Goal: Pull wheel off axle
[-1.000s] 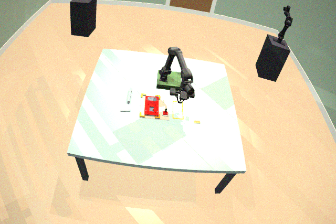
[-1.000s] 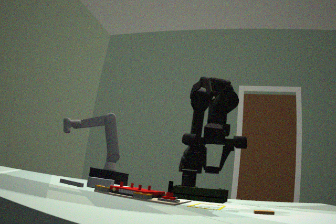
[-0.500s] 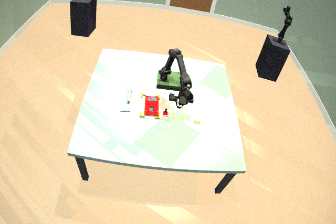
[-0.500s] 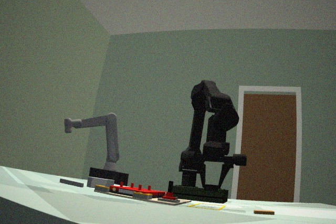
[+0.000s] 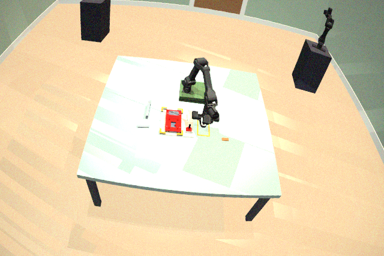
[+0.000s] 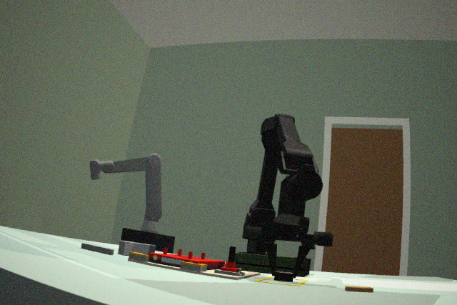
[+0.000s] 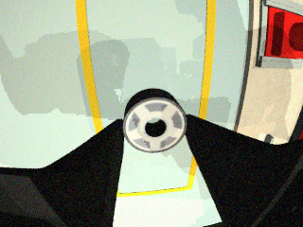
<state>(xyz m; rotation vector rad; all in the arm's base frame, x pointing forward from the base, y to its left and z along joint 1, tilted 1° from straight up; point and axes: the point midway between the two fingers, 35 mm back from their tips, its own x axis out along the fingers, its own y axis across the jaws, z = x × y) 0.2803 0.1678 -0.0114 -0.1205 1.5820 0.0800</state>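
Right now my gripper tip is right at the wheel. Round my gripper tip: upright axle: 90 mm to the right, 80 mm ahead, 30 mm above.
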